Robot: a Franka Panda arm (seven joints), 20 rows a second.
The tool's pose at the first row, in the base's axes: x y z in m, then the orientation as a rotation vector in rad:
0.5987, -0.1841, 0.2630, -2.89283, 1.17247, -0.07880
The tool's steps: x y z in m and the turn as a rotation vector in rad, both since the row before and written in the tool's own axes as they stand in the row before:
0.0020, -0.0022, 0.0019, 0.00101, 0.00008, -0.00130
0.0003, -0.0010, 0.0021, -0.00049, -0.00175, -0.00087
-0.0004, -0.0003, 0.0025, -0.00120, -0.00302, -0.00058
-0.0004, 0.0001, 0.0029, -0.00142, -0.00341, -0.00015
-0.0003, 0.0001, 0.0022, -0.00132, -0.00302, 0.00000
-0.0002, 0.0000, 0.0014, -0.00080, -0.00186, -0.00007
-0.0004, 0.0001, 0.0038, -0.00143, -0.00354, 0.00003
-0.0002, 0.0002, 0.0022, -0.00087, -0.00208, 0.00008
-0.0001, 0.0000, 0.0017, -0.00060, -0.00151, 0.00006
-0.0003, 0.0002, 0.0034, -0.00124, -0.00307, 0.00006
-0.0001, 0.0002, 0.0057, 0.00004, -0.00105, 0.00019
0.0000, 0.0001, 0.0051, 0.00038, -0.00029, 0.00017
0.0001, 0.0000, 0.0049, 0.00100, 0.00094, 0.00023
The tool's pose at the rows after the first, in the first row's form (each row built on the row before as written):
0.6018, -0.1839, 0.2613, -2.89278, 1.17023, -0.07951
0.6028, -0.1834, 0.2593, -2.89320, 1.16890, -0.07670
0.6029, -0.1829, 0.2568, -2.89367, 1.16806, -0.07164
0.6027, -0.1827, 0.2539, -2.89394, 1.16785, -0.06588
0.6025, -0.1826, 0.2517, -2.89414, 1.16788, -0.06074
0.6024, -0.1825, 0.2503, -2.89429, 1.16779, -0.05758
0.6022, -0.1823, 0.2465, -2.89439, 1.16782, -0.05162
0.6020, -0.1823, 0.2443, -2.89443, 1.16793, -0.04810
0.6020, -0.1822, 0.2426, -2.89443, 1.16800, -0.04556
0.6018, -0.1821, 0.2392, -2.89448, 1.16807, -0.04039
0.6018, -0.1821, 0.2335, -2.89399, 1.16817, -0.03889
0.6019, -0.1821, 0.2284, -2.89347, 1.16823, -0.03868
0.6021, -0.1821, 0.2235, -2.89277, 1.16835, -0.04061

